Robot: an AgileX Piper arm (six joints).
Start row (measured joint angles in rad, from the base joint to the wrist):
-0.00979 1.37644 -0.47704 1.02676 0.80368 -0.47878
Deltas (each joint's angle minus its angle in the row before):
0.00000 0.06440 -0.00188 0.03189 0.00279 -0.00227
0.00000 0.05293 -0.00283 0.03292 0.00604 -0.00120
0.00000 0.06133 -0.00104 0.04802 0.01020 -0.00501
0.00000 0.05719 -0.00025 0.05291 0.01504 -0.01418
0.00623 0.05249 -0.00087 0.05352 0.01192 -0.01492
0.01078 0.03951 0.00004 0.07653 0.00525 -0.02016
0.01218 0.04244 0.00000 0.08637 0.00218 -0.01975
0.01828 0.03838 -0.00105 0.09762 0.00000 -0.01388
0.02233 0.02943 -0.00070 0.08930 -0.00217 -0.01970
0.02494 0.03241 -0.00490 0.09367 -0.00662 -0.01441
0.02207 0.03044 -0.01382 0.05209 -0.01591 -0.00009
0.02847 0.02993 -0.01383 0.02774 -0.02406 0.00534
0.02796 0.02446 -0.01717 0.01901 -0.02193 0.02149
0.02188 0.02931 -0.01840 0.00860 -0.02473 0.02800
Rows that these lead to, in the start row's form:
-0.00979 1.44084 -0.47892 1.05865 0.80647 -0.48105
-0.00979 1.49377 -0.48175 1.09157 0.81251 -0.48225
-0.00979 1.55510 -0.48279 1.13959 0.82271 -0.48726
-0.00979 1.61229 -0.48304 1.19250 0.83775 -0.50144
-0.00356 1.66478 -0.48391 1.24602 0.84967 -0.51636
0.00722 1.70429 -0.48387 1.32255 0.85492 -0.53652
0.01940 1.74673 -0.48387 1.40892 0.85710 -0.55627
0.03768 1.78511 -0.48492 1.50654 0.85710 -0.57015
0.06001 1.81454 -0.48562 1.59584 0.85493 -0.58985
0.08495 1.84695 -0.49052 1.68951 0.84831 -0.60426
0.10702 1.87739 -0.50434 1.74160 0.83240 -0.60435
0.13549 1.90732 -0.51817 1.76934 0.80834 -0.59901
0.16345 1.93178 -0.53534 1.78835 0.78641 -0.57752
0.18533 1.96109 -0.55374 1.79695 0.76168 -0.54952

